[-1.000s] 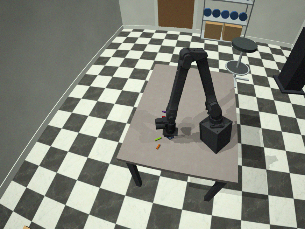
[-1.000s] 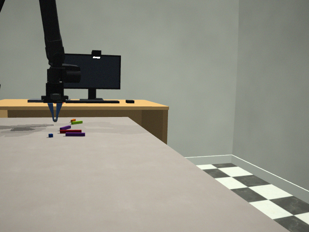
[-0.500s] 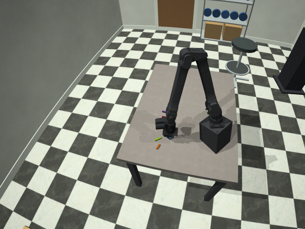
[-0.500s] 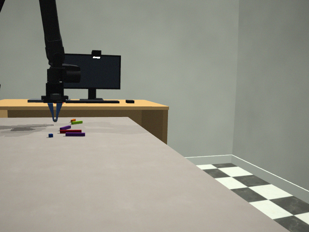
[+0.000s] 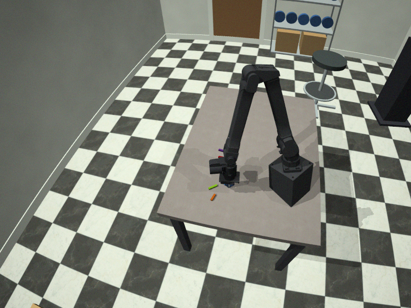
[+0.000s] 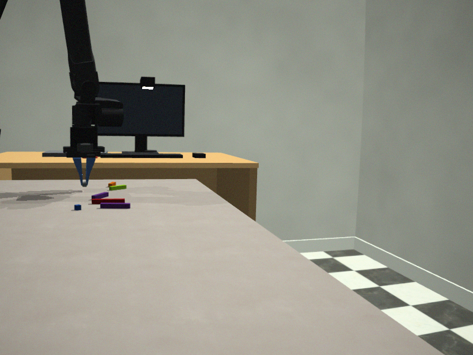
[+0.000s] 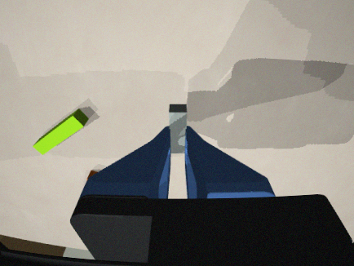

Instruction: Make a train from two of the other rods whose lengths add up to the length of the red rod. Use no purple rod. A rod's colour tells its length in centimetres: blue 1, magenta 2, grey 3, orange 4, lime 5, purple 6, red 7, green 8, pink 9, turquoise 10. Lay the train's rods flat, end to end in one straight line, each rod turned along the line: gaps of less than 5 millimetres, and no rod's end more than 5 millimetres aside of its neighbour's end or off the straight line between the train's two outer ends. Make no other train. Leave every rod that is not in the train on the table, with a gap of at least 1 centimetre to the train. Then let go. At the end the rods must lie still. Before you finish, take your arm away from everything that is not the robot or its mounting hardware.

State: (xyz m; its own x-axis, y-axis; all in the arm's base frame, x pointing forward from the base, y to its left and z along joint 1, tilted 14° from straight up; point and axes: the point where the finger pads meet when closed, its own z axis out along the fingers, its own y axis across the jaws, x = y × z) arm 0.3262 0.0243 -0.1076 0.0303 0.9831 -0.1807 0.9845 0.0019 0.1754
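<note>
Now: the grey rod 10 mm to the right of my hand. From my hand the other things lie so: lime rod 90 mm ahead, 20 mm below; then orange rod 80 mm ahead, 70 mm to the left, 20 mm below; then purple rod 30 mm ahead, 120 mm to the right, 20 mm below.
</note>
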